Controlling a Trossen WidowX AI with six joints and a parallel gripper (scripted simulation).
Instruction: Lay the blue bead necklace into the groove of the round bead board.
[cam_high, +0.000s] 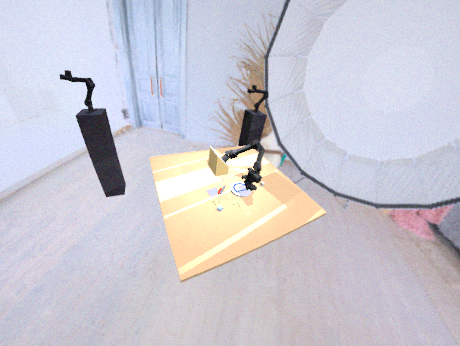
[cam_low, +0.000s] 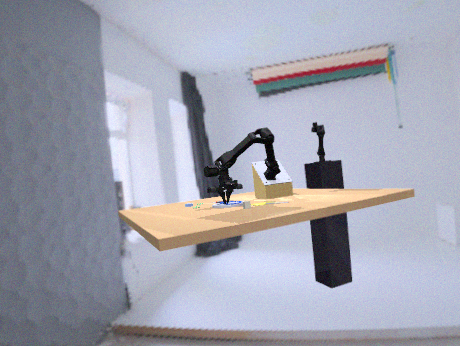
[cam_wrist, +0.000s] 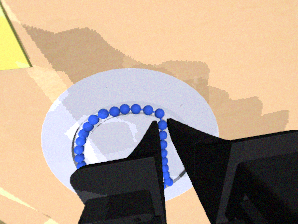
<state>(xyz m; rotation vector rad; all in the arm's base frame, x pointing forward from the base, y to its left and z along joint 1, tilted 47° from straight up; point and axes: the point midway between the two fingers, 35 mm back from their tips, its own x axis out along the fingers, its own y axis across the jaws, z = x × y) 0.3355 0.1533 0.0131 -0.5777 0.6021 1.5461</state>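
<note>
Now: gripper tip 30 mm past the round bead board, 40 mm to the left of it and 10 mm above it. The rest, counted from my gripper tip: yellow flat piece: 160 mm behind, 120 mm to the left, 10 mm below; then red-and-grey object: 60 mm behind, 230 mm to the right, 10 mm below; then white cylinder: 30 mm behind, 190 mm to the left.
</note>
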